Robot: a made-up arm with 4 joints.
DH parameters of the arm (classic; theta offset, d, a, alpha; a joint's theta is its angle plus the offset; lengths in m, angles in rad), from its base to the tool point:
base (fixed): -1.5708 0.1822 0 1.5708
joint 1: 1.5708 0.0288 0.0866 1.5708
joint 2: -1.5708 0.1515 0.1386 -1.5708
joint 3: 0 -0.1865 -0.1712 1.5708
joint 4: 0 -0.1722 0.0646 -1.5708
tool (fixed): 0 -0.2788 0 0
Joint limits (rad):
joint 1: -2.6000..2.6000
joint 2: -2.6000..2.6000
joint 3: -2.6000..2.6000
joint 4: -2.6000..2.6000
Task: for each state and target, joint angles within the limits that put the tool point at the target. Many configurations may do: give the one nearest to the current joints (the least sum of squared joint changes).
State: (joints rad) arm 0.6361 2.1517 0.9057 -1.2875
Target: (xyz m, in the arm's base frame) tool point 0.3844 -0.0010 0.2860
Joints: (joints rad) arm 0.7648 2.5053 0.1996 -1.6262
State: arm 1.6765 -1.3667 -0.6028 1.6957
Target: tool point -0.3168 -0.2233 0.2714
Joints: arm 1.5301 -1.6736 -0.7501 1.1011
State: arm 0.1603 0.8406 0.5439 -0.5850
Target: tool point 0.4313 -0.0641 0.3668
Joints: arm 0.0368 1.8861 0.5830 -0.0287
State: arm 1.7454 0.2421 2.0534 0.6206
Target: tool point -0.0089 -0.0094 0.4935
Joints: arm 2.3858 0.2020 2.3146 0.8693
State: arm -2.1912 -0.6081 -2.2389 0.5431
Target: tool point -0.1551 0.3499 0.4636
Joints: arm -2.6000 -0.8795 -1.6332 0.3813
